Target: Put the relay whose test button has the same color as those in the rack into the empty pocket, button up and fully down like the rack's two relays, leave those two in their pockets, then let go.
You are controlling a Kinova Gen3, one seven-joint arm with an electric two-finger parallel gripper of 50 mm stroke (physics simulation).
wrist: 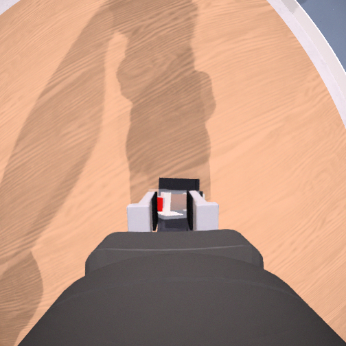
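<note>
My gripper (171, 204) is low in the middle of the wrist view, shut on a relay (178, 202). The relay has a red test button at its left side, white and brownish parts inside a clear body, and black parts at its far and near ends. The black finger pads press on its left and right sides. The near end of the relay is partly hidden by the gripper body. The rack, its two relays and the empty pocket do not show in this view.
A round wood-grained table top (260, 125) lies below, with a pale rim (320, 55) at the upper right. A blue-grey surface shows beyond the rim. Shadows of the arm and gripper fall across the table at the left and middle.
</note>
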